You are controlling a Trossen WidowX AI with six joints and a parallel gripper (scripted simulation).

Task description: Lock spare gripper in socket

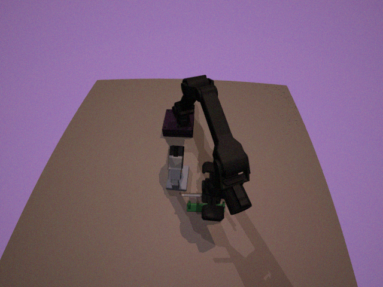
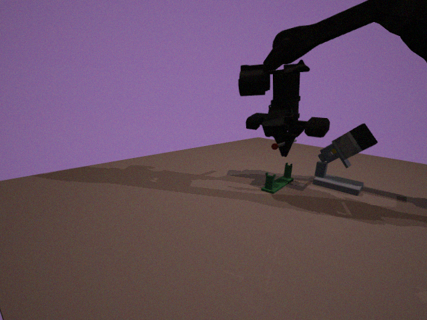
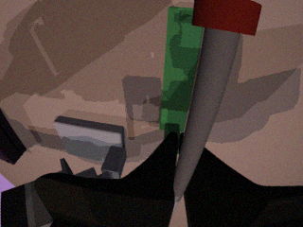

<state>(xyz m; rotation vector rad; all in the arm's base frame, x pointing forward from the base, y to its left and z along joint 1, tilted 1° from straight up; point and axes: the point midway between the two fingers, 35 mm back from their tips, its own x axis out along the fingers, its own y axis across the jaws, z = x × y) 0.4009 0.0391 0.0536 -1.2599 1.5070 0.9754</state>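
The green cradle lies 50 mm below my gripper tip and 10 mm to the left of it. From my gripper tip the other things lie so: spare gripper: 140 mm behind, 80 mm to the right, 40 mm above; then grey mount: 120 mm behind, 80 mm to the right, 20 mm below.
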